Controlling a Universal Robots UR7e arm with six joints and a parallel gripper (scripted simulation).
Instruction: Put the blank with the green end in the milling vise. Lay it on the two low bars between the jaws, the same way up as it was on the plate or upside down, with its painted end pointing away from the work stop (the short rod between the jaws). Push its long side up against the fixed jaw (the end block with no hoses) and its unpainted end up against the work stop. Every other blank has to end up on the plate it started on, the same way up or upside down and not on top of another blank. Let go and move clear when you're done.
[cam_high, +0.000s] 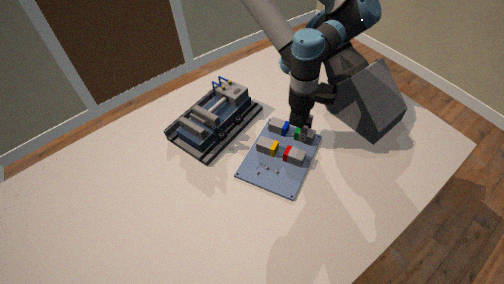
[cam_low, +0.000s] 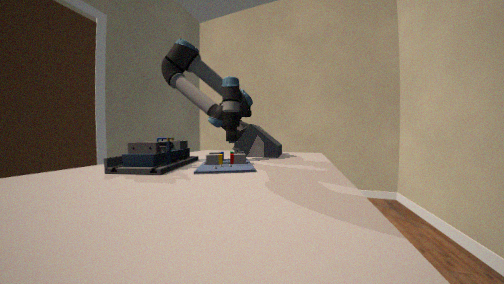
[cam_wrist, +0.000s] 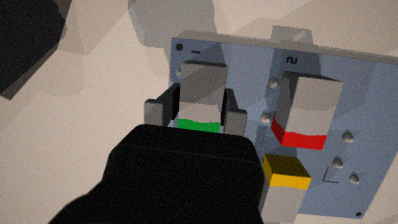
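The dark work stop rod is 230 mm ahead of my hand, 200 mm to the right of it and 40 mm above it. Also, from my hand: blue-ended blank 80 mm to the right, 30 mm ahead, 20 mm below; then green-end blank 20 mm below; then red-ended blank 90 mm ahead, 30 mm to the left, 20 mm below.
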